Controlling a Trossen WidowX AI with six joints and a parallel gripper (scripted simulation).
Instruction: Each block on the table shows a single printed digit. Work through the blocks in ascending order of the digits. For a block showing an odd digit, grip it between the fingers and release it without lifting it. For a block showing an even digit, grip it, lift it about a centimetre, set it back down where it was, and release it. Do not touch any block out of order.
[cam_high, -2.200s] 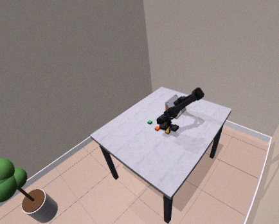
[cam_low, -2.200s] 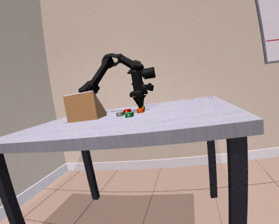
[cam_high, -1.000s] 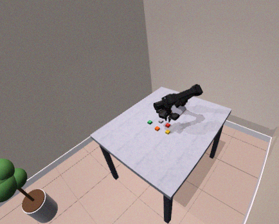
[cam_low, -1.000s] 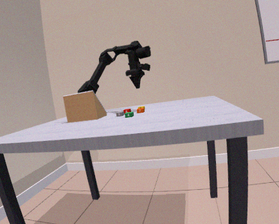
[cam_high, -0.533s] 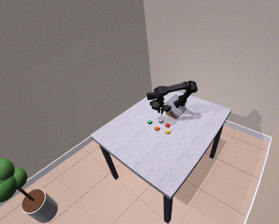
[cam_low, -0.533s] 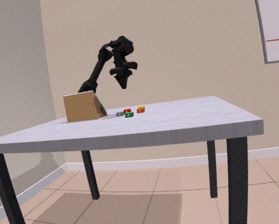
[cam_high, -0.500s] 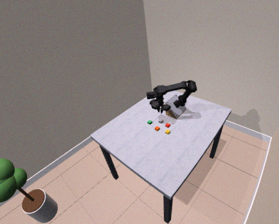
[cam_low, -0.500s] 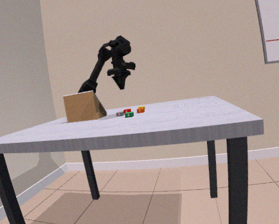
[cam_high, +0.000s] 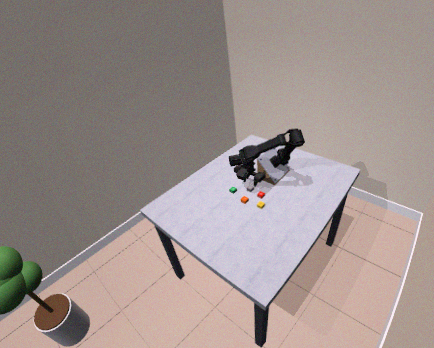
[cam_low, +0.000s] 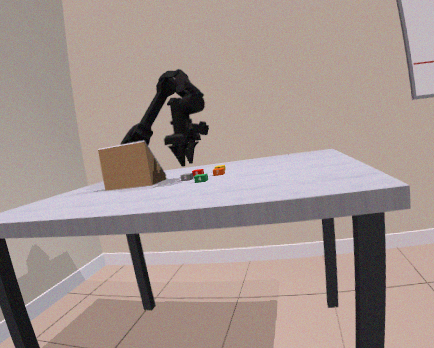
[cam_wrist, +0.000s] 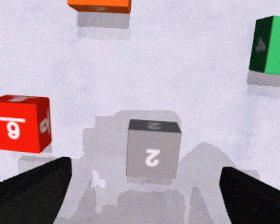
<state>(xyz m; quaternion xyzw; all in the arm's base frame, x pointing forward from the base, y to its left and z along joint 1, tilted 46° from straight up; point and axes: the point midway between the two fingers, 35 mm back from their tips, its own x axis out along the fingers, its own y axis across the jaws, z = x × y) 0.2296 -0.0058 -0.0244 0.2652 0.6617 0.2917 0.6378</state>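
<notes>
Right now the grey block is 1 cm behind my gripper tip and 4 cm below it. From my gripper tip the other things lie so: green block (7 cm ahead, 8 cm to the right, 4 cm below); then orange block (9 cm ahead, 3 cm to the left, 4 cm below); then red block (8 cm to the left, 4 cm below).
</notes>
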